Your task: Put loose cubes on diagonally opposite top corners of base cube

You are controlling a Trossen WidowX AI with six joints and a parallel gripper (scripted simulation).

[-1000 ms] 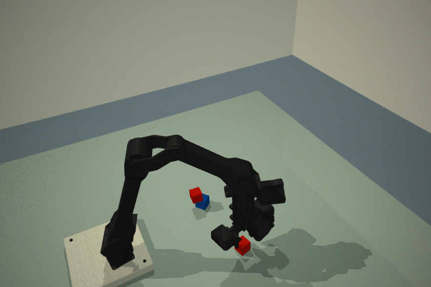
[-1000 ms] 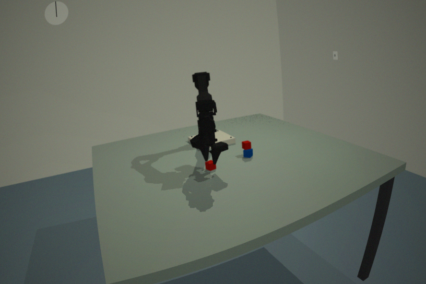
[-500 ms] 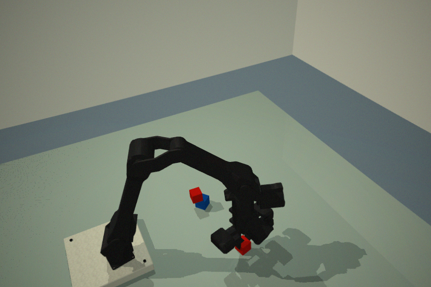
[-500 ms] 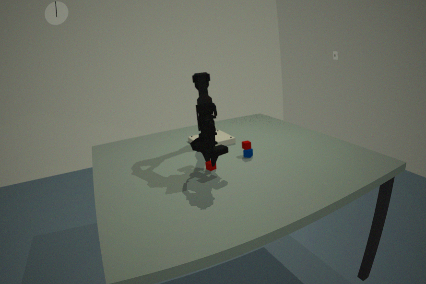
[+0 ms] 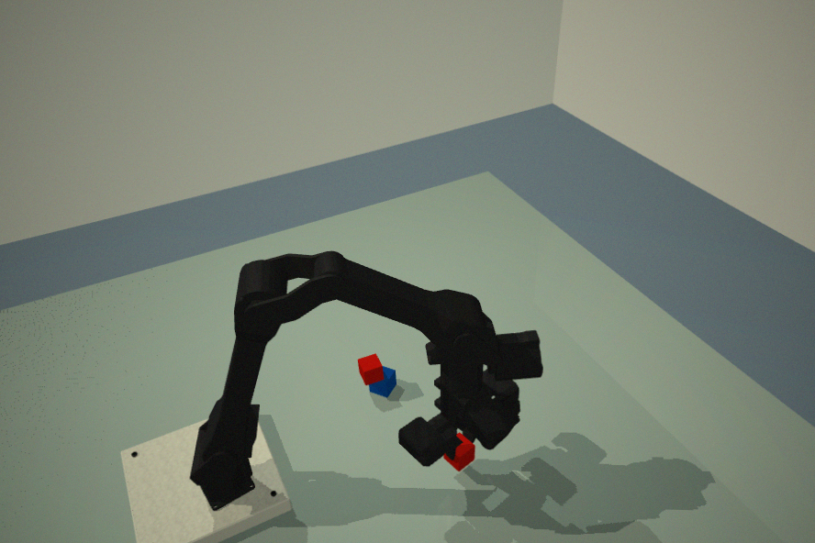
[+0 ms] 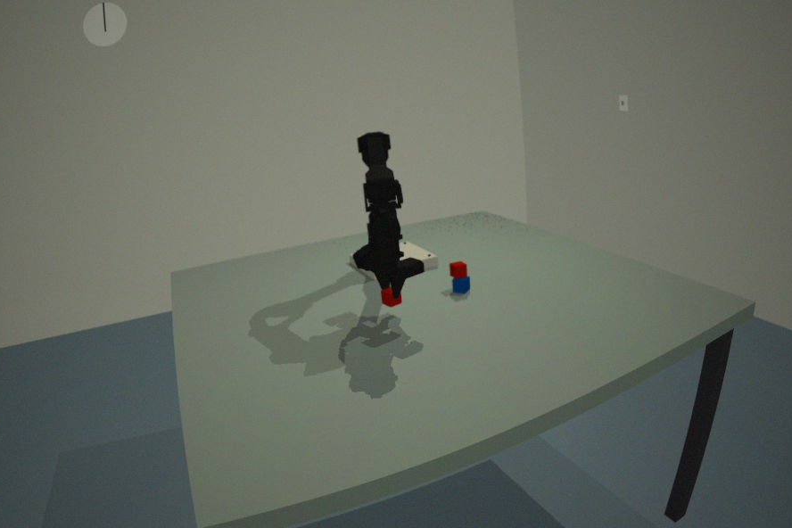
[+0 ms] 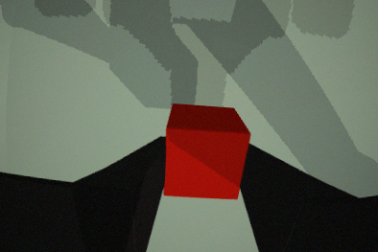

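Right now my gripper tip is 21 cm to the right of the blue base cube and 3 cm above it.
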